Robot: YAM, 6 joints.
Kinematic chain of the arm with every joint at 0, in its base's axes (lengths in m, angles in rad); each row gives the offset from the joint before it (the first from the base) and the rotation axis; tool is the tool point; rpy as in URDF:
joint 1: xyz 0 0 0.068 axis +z
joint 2: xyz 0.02 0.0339 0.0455 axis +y
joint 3: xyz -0.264 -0.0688 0 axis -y
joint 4: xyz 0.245 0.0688 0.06 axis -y
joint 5: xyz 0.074 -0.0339 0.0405 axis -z
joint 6: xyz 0.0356 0 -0.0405 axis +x
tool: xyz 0 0 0 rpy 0 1.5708 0
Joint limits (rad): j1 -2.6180..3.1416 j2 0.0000..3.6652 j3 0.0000..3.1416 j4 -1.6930..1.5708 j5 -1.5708..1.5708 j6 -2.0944..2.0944
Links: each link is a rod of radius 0.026 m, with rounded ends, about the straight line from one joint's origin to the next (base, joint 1, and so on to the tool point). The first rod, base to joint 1, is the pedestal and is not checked.
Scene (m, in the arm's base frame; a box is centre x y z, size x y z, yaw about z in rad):
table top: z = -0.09
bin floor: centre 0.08 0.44 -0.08 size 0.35 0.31 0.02 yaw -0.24
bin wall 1: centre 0.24 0.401 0 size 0.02 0.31 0.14 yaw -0.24
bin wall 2: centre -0.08 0.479 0 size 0.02 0.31 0.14 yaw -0.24
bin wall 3: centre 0.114 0.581 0 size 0.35 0.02 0.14 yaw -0.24
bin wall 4: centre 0.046 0.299 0 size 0.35 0.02 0.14 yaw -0.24
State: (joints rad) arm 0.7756 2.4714 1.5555 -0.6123 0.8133 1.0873
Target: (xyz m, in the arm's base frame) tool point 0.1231 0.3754 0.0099
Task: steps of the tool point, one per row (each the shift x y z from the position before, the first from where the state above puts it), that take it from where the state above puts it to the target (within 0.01 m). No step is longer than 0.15 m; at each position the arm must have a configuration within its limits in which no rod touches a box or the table.
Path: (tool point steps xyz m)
1: -0.0037 0.0165 0.0719
2: -0.0136 0.0074 0.0728
3: -0.0891 0.0474 0.0157
4: -0.0941 0.0230 0.0162
5: 0.0029 0.0113 -0.0938
6: -0.0029 -0.0113 -0.0942

